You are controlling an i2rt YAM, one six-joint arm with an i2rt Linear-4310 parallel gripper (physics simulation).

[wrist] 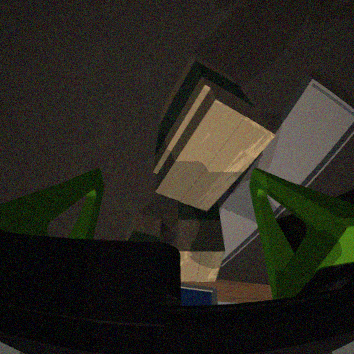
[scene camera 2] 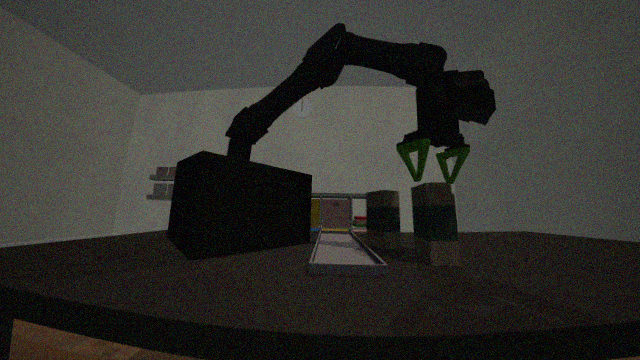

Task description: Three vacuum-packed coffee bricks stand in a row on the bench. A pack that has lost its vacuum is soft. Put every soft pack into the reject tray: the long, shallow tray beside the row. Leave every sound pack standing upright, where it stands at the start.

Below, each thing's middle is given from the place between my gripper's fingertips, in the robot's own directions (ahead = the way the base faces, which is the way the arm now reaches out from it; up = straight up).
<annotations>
My hand is 19 cm past the shallow reject tray (scene camera 2: 333,248), 11 cm to the right of it and 16 cm above it.
</annotations>
